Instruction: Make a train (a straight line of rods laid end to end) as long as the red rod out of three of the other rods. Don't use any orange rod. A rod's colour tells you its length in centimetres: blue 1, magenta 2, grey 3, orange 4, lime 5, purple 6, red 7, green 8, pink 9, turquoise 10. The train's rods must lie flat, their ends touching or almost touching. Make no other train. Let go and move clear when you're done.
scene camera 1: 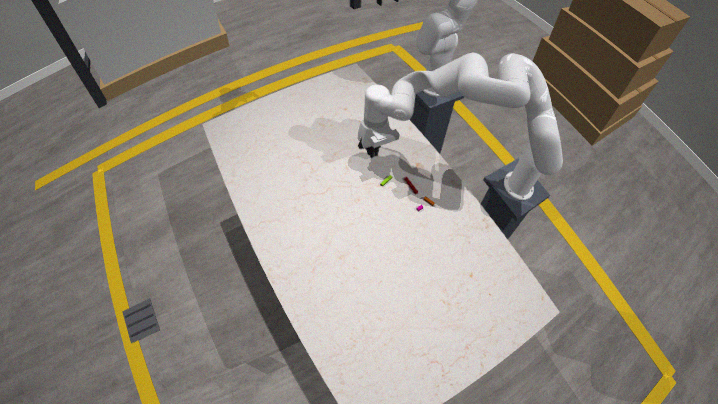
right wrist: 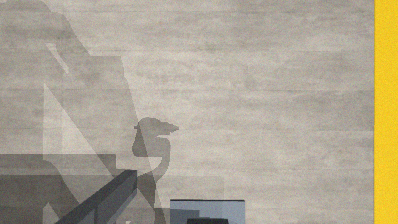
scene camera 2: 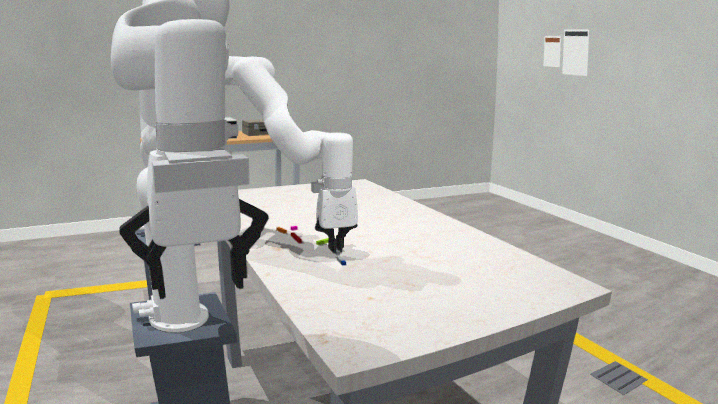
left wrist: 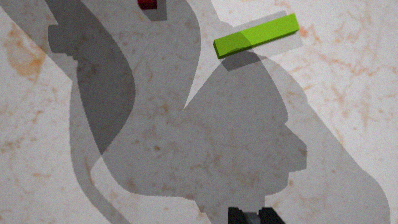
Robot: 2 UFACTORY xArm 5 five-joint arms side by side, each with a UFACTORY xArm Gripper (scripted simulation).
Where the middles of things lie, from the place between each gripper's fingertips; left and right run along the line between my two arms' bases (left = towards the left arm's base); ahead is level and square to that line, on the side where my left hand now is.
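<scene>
Counted from my right hand [scene camera 2: 200,289], the lime rod [left wrist: 273,30] is 42 cm ahead, 74 cm to the left and 24 cm below.
From my left hand [scene camera 2: 336,251], the rod is 11 cm to the left, 3 cm below and 1 cm ahead. Going by its middle, the lime rod is nearer to my left hand than to my right hand.
</scene>
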